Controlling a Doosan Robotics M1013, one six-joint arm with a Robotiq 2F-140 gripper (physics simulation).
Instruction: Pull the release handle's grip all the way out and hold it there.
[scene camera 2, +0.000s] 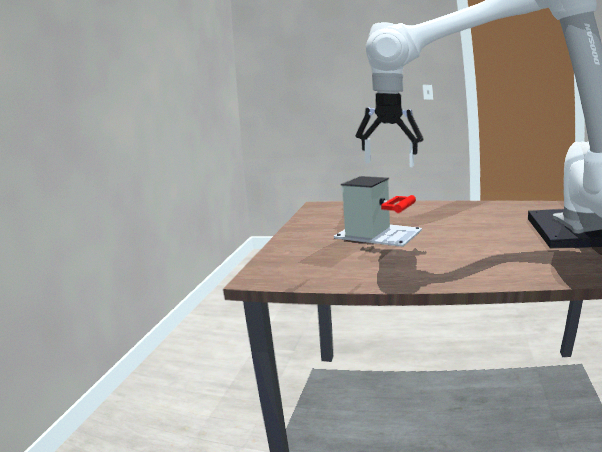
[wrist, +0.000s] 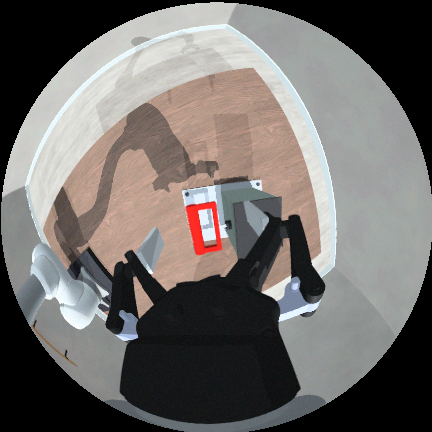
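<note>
The release handle is a red rectangular loop whose outer bar is the grip (scene camera 2: 406, 203) (wrist: 195, 230). It sticks out level from the side of a grey-green box (scene camera 2: 366, 210) (wrist: 234, 197) with a dark lid (scene camera 2: 366, 181) (wrist: 242, 235). A short gap shows between the loop and the black collar (scene camera 2: 382, 201) (wrist: 228, 224) on the box. My gripper (scene camera 2: 390, 159) (wrist: 201, 223) is wide open and empty, pointing down. It hangs above the box and handle, touching neither. In the wrist view the loop shows between the two finger pads, and the right finger covers part of the lid.
The box stands on a pale base plate (scene camera 2: 409, 234) (wrist: 189, 200) with corner screws, on the brown wooden table (scene camera 2: 310, 280) (wrist: 170, 200). The arm's black base (scene camera 2: 542, 232) is at the table's right. A grey wall (scene camera 2: 150, 125) (wrist: 375, 150) rises beyond the table.
</note>
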